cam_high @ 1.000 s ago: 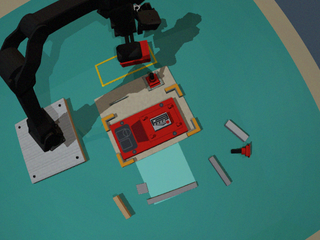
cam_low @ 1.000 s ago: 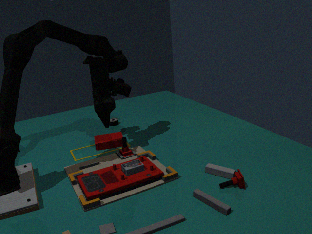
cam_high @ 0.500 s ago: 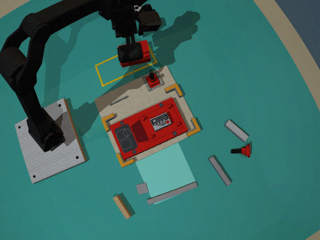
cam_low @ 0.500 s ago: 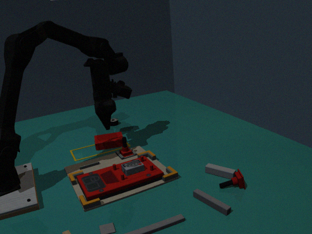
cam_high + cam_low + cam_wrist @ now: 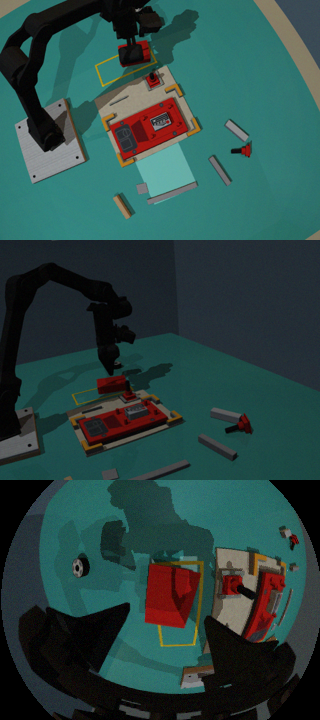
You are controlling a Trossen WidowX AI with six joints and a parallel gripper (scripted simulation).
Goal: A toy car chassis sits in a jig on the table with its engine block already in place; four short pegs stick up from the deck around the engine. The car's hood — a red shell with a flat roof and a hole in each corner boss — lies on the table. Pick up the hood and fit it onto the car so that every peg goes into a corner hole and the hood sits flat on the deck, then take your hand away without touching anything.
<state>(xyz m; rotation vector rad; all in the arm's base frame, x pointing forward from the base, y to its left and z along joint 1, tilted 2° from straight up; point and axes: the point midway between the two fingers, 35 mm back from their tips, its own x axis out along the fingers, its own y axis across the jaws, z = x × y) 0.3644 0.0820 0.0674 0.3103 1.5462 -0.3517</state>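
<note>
My gripper tip is 5 cm above the red hood. Also, from my gripper tip: grey engine block (23 cm to the right, 6 cm behind, 4 cm below); long grey bar (42 cm to the right, 15 cm behind, 6 cm below); black wheel (15 cm to the left, 11 cm ahead, 5 cm below).
</note>
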